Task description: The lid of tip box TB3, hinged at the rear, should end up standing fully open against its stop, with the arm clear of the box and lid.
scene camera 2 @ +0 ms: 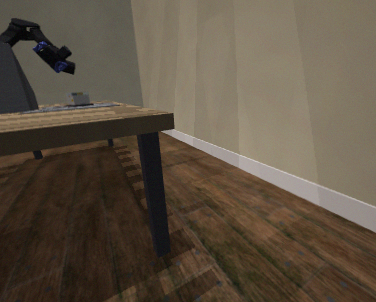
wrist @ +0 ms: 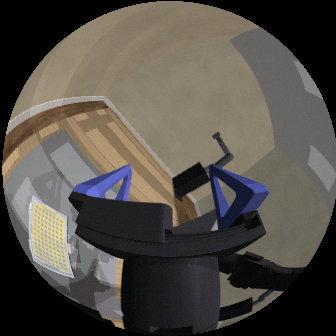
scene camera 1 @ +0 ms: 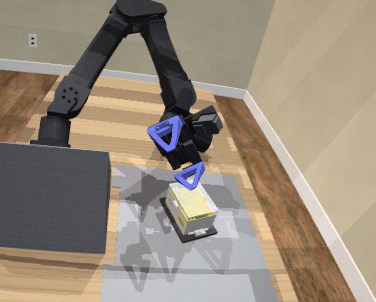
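Seen in the pictures: gripper, fingertip midpoint: (scene camera 2: 48, 53) (wrist: 170, 168) (scene camera 1: 182, 170); arm's base at its link origin: (scene camera 1: 51, 155).
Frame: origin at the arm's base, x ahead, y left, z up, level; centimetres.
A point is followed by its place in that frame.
Note:
The tip box (scene camera 1: 200, 222) @(x 34.5, y -5.6, z -16.6 cm) (scene camera 2: 78, 99) @(x 32.9, y -5.8, z -17.3 cm) stands upright on a black base (scene camera 1: 187, 239) @(x 31.2, y -7.7, z -20.3 cm) on the grey mat. Its label cannot be read. The clear lid (scene camera 1: 194, 201) @(x 33.4, y -1.3, z -13.3 cm) (wrist: 50, 237) @(x 32.8, y -0.4, z -13.3 cm) lies flat over the yellow, dotted tip rack and looks closed. My gripper (scene camera 1: 181, 166) @(x 24.2, y -10.5, z 4.8 cm) (scene camera 2: 51, 57) @(x 24.2, y -10.5, z 4.8 cm) (wrist: 170, 168) @(x 24.2, y -10.5, z 4.8 cm) is open with nothing between its blue fingers. It is well above the box in the second scene view. In the first scene view one finger overlaps the box's far edge. In the wrist view the box is at the lower left, outside the fingers. The hinge is not clear.
A large dark grey block (scene camera 1: 52, 197) @(x 0.7, y -8.2, z -3.6 cm) stands at the left, beside the arm's base. The grey mat (scene camera 1: 135, 250) @(x 18.0, y -9.1, z -21.1 cm) lies on the wooden table (scene camera 1: 60, 272) @(x 0.9, y -13.5, z -21.4 cm) (scene camera 2: 100, 124) @(x 27.7, y -83.4, z -22.1 cm). A beige wall (scene camera 1: 330, 100) rises beyond the table's right side.

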